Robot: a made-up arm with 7 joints.
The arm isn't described. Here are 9 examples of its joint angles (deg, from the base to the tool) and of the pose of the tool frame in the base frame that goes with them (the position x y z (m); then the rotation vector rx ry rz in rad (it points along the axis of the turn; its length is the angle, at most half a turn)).
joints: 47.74 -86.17 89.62 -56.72 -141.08 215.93 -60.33
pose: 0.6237 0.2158 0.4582 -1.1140 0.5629 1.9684
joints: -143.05 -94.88 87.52 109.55 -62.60 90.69 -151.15
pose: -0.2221 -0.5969 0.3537 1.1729 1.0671 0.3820
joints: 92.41 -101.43 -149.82 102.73 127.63 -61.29 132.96
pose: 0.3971 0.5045 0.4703 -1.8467 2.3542 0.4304
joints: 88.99 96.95 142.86 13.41 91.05 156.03 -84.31
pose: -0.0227 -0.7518 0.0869 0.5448 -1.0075 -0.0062
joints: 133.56 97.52 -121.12 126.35 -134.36 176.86 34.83
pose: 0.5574 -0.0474 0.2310 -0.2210 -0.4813 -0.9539
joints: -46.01 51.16 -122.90 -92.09 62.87 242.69 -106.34
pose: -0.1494 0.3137 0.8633 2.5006 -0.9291 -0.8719
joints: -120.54 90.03 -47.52 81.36 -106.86 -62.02 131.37
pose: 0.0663 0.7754 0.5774 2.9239 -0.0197 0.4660
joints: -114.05 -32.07 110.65 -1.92 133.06 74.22 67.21
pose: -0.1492 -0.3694 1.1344 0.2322 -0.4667 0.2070
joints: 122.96 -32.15 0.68 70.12 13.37 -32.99 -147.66
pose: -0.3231 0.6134 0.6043 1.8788 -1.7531 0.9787
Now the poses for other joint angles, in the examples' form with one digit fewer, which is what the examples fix.
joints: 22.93 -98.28 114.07 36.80 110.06 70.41 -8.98
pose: 0.647 0.514 0.352 -0.032 1.300 1.225
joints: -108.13 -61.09 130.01 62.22 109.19 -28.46 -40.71
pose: 0.022 -0.445 0.969 0.241 -1.358 -1.018
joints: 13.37 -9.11 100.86 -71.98 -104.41 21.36 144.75
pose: 0.175 -0.457 0.880 0.500 1.779 0.359
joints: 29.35 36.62 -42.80 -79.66 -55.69 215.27 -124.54
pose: -0.443 -0.144 0.610 1.427 1.485 2.124
